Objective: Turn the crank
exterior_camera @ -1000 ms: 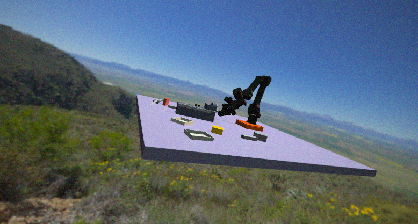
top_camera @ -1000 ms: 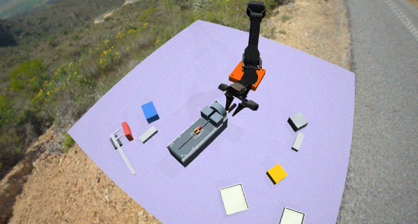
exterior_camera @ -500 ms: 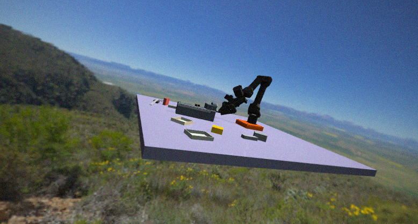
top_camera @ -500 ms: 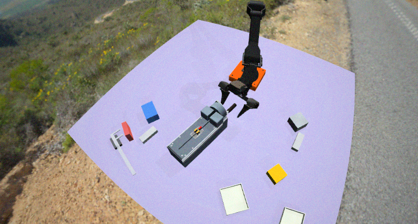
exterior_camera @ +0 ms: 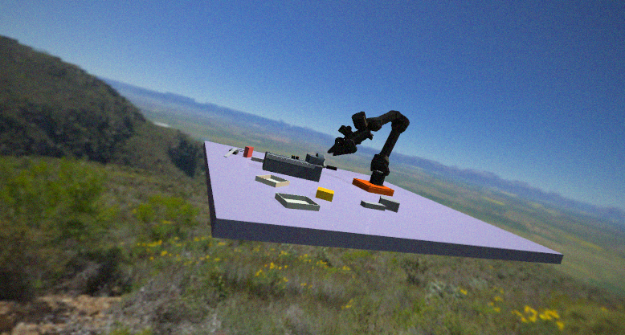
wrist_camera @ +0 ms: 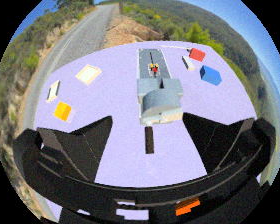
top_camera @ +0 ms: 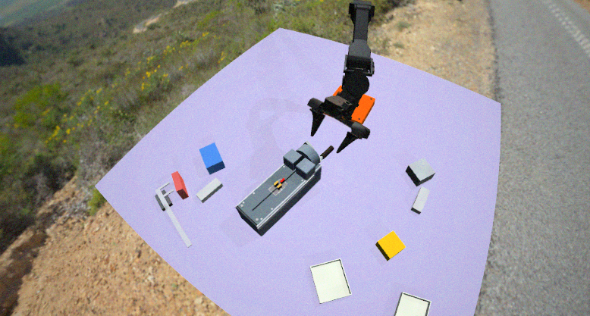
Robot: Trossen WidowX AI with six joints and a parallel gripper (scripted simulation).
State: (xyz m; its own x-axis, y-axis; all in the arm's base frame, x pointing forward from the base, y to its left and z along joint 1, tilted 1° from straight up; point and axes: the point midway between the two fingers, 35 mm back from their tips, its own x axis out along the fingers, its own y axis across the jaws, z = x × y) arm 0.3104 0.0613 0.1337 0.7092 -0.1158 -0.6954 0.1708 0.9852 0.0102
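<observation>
Right now my gripper tip is 60 mm above the dark crank handle and 20 mm past it. Round my gripper tip: red pointer (130 mm ahead, 60 mm below, 50 mm to the right); then yellow block (300 mm to the left, 130 mm ahead, 120 mm below); then grey cube (290 mm to the left, 160 mm behind, 120 mm below).
</observation>
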